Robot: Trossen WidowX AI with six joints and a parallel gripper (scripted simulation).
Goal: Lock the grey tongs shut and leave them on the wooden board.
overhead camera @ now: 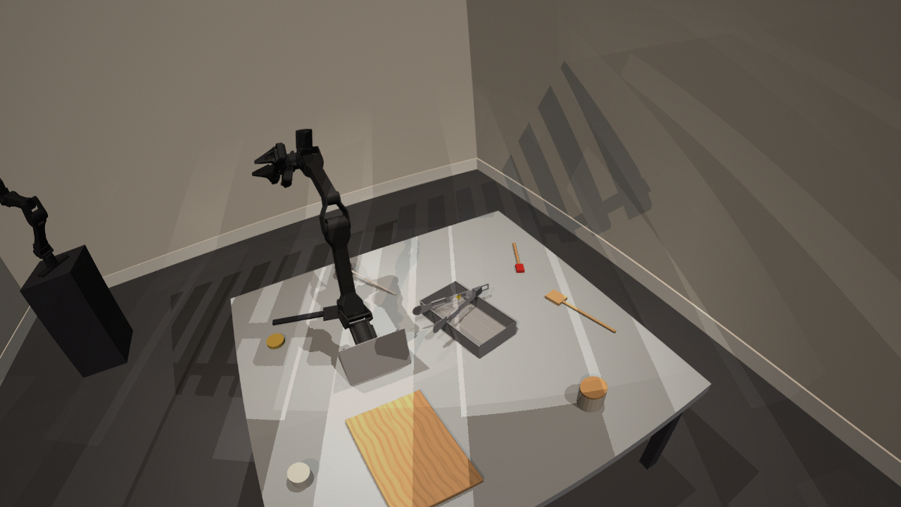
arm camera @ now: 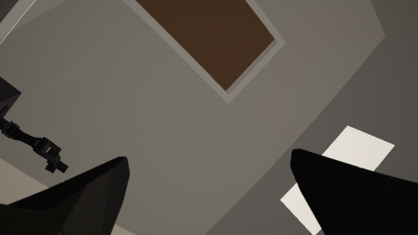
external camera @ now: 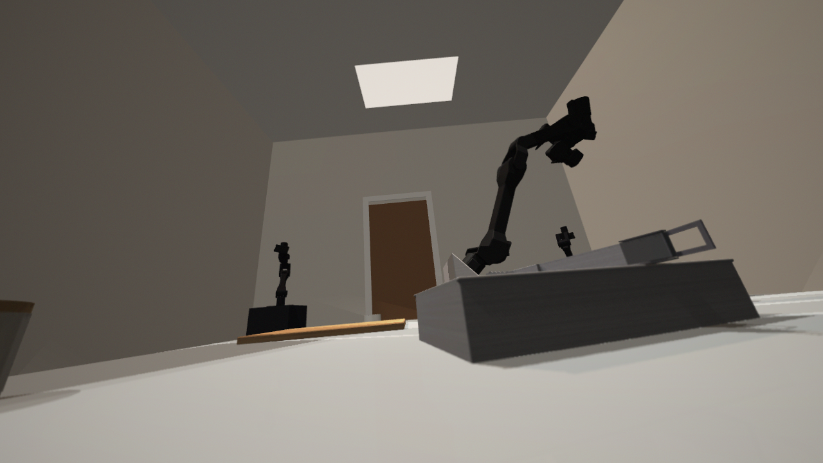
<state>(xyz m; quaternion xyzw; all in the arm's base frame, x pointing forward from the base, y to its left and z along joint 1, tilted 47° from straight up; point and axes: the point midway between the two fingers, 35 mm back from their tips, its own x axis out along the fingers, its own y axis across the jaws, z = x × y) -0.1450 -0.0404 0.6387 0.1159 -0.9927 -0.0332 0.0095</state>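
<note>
My gripper tip is now 530 mm short of the roasting tin, 400 mm to the left of it and 550 mm above it. The rest, counted from my gripper tip: yellow disc 110 mm behind, 160 mm to the right, 570 mm below; small white puck 150 mm behind, 740 mm to the right, 560 mm below; black blade 70 mm ahead, 90 mm to the right, 580 mm below.
</note>
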